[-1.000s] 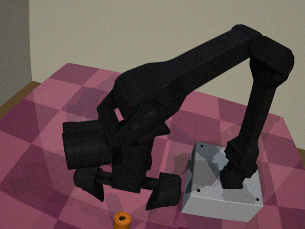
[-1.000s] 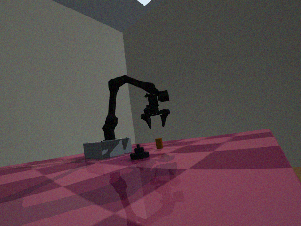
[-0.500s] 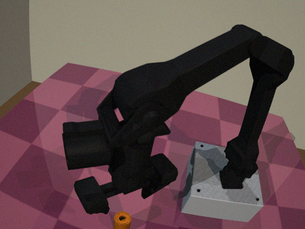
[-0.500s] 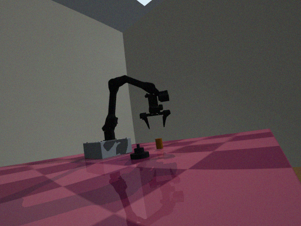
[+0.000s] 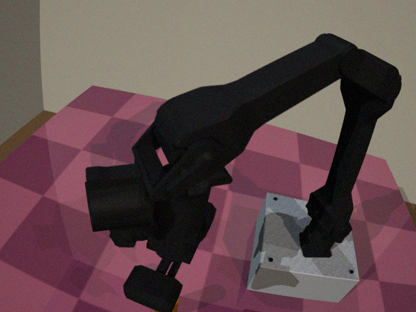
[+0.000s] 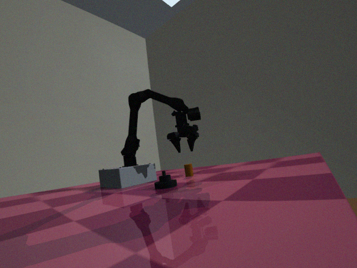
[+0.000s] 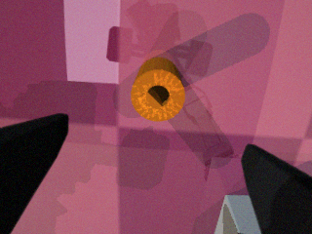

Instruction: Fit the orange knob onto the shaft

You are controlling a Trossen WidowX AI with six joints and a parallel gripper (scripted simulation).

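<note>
Now: the orange knob 90 mm below my gripper tip. From my gripper tip the other things lie so: round pedestal 30 mm ahead, 260 mm to the right, 90 mm below.
</note>
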